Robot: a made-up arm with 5 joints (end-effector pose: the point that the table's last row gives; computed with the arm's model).
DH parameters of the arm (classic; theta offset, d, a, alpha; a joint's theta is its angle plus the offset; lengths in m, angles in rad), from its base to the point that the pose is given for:
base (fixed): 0 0.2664 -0.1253 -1.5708
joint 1: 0 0.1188 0.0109 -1.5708
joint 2: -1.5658 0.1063 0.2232 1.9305
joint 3: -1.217 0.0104 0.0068 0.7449
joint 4: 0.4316 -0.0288 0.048 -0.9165
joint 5: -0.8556 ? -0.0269 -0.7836
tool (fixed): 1.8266 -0.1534 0 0
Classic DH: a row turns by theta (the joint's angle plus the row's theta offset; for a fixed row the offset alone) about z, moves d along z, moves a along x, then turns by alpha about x.
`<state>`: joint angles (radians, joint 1 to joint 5).
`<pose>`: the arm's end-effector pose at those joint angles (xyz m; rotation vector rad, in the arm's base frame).
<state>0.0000 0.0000 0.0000 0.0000 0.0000</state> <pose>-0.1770 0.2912 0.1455 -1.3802 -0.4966 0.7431</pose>
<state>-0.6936 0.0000 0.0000 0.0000 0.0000</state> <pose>-0.0878 0.2912 0.1404 -1.6250 -1.0336 0.2408</pose>
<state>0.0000 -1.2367 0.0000 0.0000 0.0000</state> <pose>-0.2978 0.1162 0.1455 -0.9598 -1.3819 1.7104</pose>
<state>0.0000 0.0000 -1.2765 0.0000 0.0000</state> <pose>-0.1849 0.3619 0.1236 -0.3278 -0.4772 -0.0040</pose>
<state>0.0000 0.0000 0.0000 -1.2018 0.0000</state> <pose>-0.2010 0.3412 0.1812 -0.4373 0.2316 0.4748</pose>
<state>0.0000 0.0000 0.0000 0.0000 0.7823</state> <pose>-0.1770 0.2860 0.2305 -2.0997 -0.1986 0.9901</pose>
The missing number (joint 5, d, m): 0.1824
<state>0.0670 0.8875 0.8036 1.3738 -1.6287</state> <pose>-0.0081 0.1805 0.0688 -0.9785 -0.4957 1.2500</pose>
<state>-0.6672 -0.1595 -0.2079 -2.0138 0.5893</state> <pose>-0.1543 0.2718 0.1630 -0.1921 -0.0285 0.8965</pose>
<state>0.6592 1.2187 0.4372 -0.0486 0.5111</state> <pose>-0.0284 0.2299 0.1374 -1.6586 1.4017 1.0325</pose>
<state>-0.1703 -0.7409 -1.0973 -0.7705 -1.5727</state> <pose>-0.3045 0.3329 0.2539 1.3031 0.1453 -0.2123</pose>
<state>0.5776 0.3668 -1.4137 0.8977 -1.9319</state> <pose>-0.0394 0.4540 0.1196 0.2596 -1.1170 -0.8798</pose>
